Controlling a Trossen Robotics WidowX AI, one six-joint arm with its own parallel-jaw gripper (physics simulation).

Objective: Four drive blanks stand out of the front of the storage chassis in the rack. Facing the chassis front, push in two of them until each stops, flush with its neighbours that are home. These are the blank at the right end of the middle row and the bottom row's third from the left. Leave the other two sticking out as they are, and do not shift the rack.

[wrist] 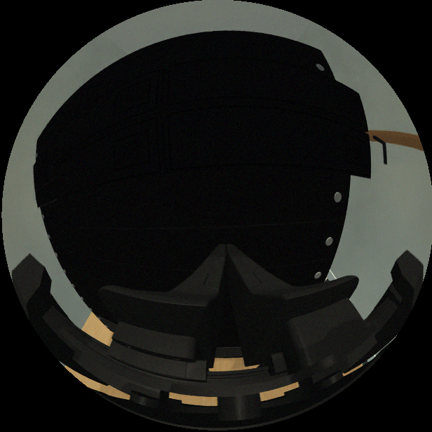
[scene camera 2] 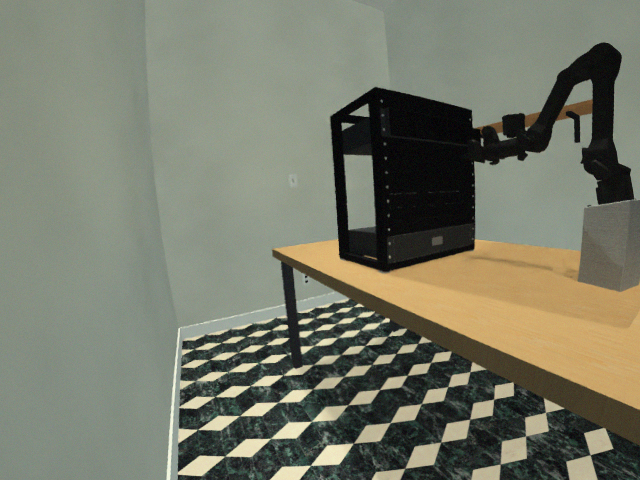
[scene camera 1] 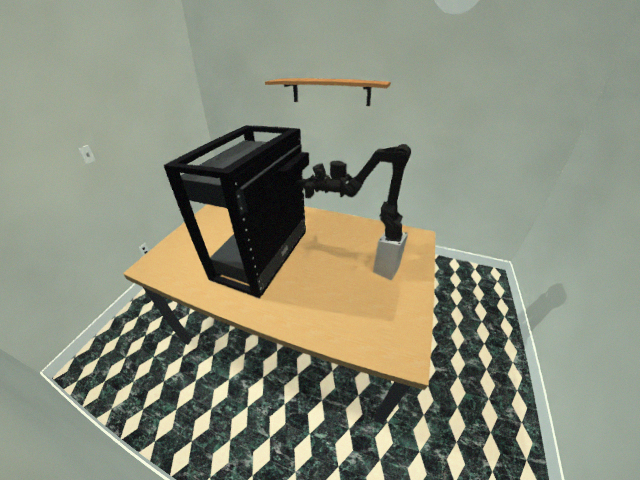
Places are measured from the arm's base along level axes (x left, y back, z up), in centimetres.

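Pixels of known places: gripper, fingertip midpoint: (scene camera 2: 462, 157) (scene camera 1: 296, 181); arm's base at its link origin: (scene camera 2: 617, 202) (scene camera 1: 394, 236).
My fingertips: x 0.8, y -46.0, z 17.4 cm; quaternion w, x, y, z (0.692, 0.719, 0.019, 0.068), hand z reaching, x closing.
For each thing: its top centre in the pictures, then the offset to it from my fingertips. Level surfaces: height alone.
- black rack at its top centre: (scene camera 1: 240, 143) (scene camera 2: 403, 111) dx +13.9, dy -15.7, dz +20.4 cm
- dark block at its top centre: (scene camera 1: 279, 164) (scene camera 2: 440, 128) dx +7.7, dy -3.0, dz +10.8 cm
- wooden table at its surface level: dz -38.2 cm
The black rack (scene camera 1: 240, 227) (scene camera 2: 381, 206) stands upright on the table. The storage chassis front (wrist: 250, 135) is almost uniformly black in the wrist view, with faint panel outlines at its upper left. A dark block (scene camera 1: 293, 164) stands out near the top of the rack front, at its far end in scene camera 1. Single blanks, and how far each stands out, cannot be told apart. My gripper (scene camera 1: 302, 186) (scene camera 2: 471, 150) (wrist: 224, 250) is shut and empty, its fingertips together. It is close in front of the rack's upper part, below the dark block in scene camera 1; contact is hidden.
The arm's grey pedestal (scene camera 1: 388, 258) (scene camera 2: 607, 245) stands on the wooden table (scene camera 1: 336, 310) (scene camera 2: 516, 310) in front of the rack. A grey unit (scene camera 2: 413, 246) with a pale label sits at the rack's bottom. A wooden wall shelf (scene camera 1: 328, 82) (wrist: 400, 137) is behind.
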